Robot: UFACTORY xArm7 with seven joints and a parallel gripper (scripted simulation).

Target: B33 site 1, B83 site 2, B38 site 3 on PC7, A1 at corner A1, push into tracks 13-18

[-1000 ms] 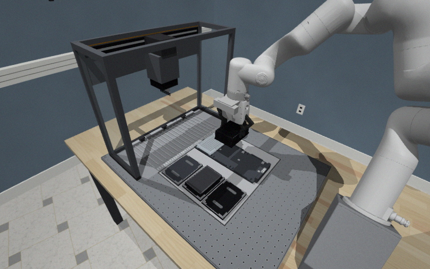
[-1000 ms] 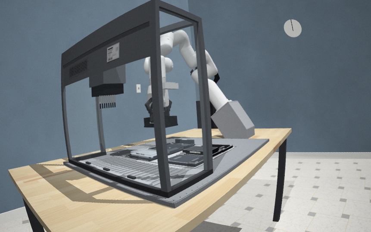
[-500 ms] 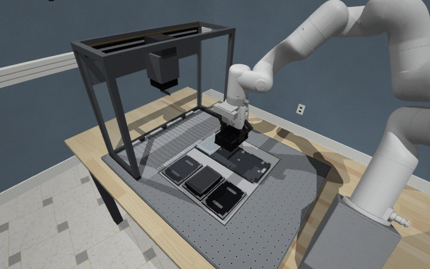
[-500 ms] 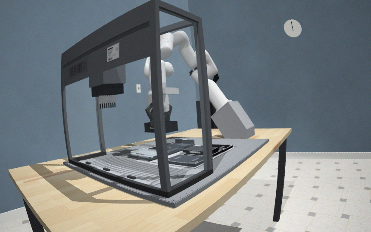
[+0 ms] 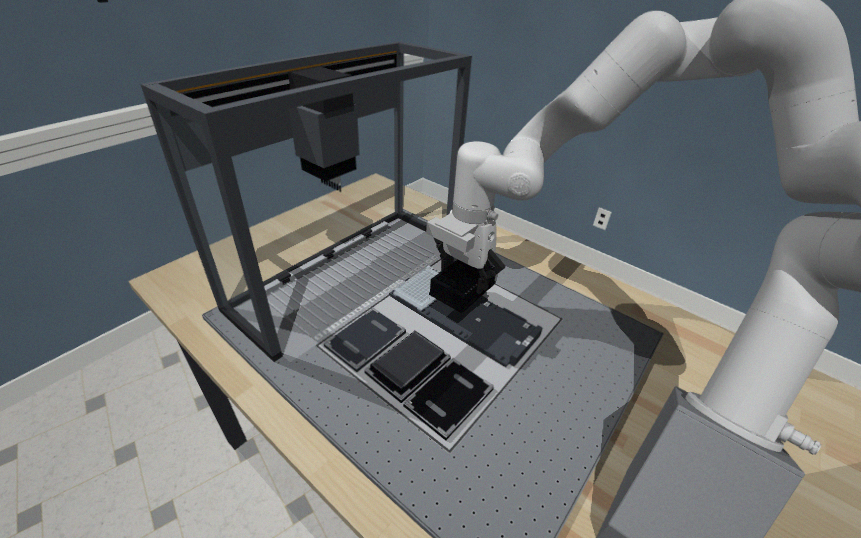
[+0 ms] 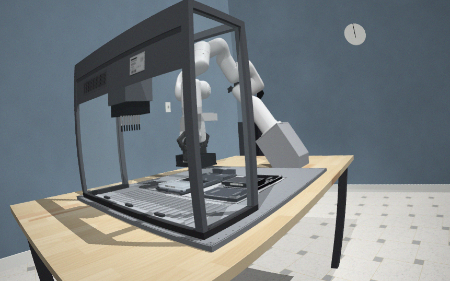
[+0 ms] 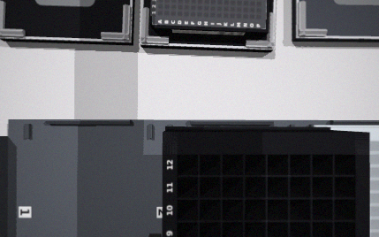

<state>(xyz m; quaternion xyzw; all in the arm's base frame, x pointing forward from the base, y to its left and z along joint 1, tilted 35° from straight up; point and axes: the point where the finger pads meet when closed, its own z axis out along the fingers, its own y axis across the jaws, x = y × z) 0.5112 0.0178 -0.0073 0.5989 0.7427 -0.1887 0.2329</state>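
The carrier PC7 lies 90 mm below my hand. Also, from my hand: 96-well plate B38 (100 mm ahead, 80 mm below, 20 mm to the left); nest S3 (210 mm to the left, 100 mm below, 60 mm ahead); white corner mark (120 mm to the left, 90 mm below, 80 mm behind).
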